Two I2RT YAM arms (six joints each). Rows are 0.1 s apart.
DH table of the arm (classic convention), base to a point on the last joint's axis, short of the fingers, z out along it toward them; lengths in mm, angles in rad. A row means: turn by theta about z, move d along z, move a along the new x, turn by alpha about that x. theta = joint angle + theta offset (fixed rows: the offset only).
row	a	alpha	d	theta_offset
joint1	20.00	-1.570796	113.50	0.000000
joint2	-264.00	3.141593	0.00	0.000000
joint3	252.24	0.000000	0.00	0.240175
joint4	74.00	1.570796	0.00	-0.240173
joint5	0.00	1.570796	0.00	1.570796
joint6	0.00	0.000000	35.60	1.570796
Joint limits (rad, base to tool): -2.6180..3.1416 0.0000..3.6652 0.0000..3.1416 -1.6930..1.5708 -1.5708..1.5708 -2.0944..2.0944
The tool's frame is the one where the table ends.
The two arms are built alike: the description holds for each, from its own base.
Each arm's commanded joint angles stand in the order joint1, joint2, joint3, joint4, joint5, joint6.
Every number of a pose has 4 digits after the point. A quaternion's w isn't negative.
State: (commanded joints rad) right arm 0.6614 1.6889 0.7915 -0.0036 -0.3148 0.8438; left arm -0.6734 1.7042 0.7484 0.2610 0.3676 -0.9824
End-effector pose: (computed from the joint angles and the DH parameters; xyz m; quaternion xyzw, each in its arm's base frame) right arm 0.2440 0.2039 0.1370 0.0336 0.9336 0.3299 0.1357; left arm 0.2483 -0.2145 0.1410 -0.0604 0.8917 -0.4191 0.1602
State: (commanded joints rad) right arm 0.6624 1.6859 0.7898 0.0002 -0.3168 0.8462; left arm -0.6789 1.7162 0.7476 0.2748 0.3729 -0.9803
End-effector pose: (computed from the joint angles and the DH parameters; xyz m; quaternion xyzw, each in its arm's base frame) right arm 0.2436 0.2041 0.1377 0.0335 0.9326 0.3323 0.1363; left arm 0.2478 -0.2166 0.1383 -0.0558 0.8914 -0.4211 0.1579
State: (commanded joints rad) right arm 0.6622 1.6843 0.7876 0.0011 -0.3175 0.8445; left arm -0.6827 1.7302 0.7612 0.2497 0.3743 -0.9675
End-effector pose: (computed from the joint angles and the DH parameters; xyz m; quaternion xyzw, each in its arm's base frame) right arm 0.2432 0.2037 0.1377 0.0327 0.9326 0.3325 0.1365; left arm 0.2483 -0.2187 0.1356 -0.0509 0.8967 -0.4131 0.1508
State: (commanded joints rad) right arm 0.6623 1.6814 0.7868 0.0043 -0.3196 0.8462; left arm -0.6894 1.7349 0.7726 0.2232 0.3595 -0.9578
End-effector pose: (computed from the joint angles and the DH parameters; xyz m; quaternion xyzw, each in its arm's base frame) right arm 0.2432 0.2038 0.1386 0.0326 0.9316 0.3349 0.1374; left arm 0.2480 -0.2207 0.1349 -0.0488 0.9016 -0.4027 0.1501
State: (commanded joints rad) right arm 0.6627 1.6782 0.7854 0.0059 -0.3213 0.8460; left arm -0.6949 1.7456 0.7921 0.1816 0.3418 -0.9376
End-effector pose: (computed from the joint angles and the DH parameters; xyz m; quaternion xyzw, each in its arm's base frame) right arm 0.2428 0.2038 0.1393 0.0317 0.9310 0.3365 0.1380; left arm 0.2487 -0.2228 0.1334 -0.0442 0.9092 -0.3865 0.1484
